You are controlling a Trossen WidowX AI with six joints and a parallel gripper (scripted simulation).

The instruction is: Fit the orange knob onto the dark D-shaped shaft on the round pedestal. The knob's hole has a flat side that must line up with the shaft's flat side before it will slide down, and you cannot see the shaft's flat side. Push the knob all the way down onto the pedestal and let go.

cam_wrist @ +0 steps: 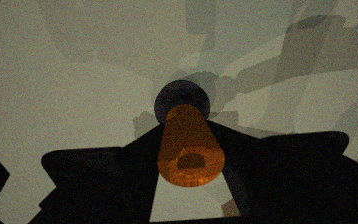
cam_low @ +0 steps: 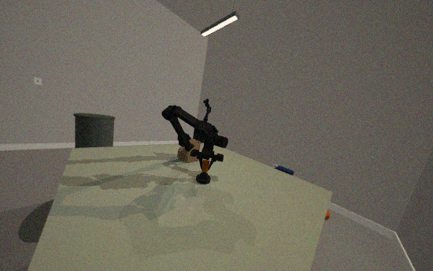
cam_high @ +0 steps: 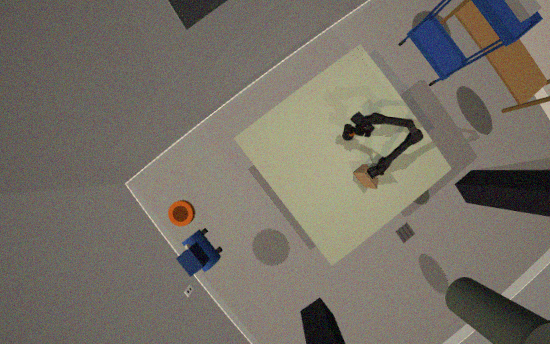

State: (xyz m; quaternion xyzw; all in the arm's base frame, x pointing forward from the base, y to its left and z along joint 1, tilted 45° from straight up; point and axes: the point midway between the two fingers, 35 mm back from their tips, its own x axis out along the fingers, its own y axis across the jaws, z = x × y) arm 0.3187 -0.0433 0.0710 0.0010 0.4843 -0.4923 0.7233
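Now: the orange knob 2 cm above my gripper tip. Also, from my gripper tip: dark round pedestal (4 cm below).
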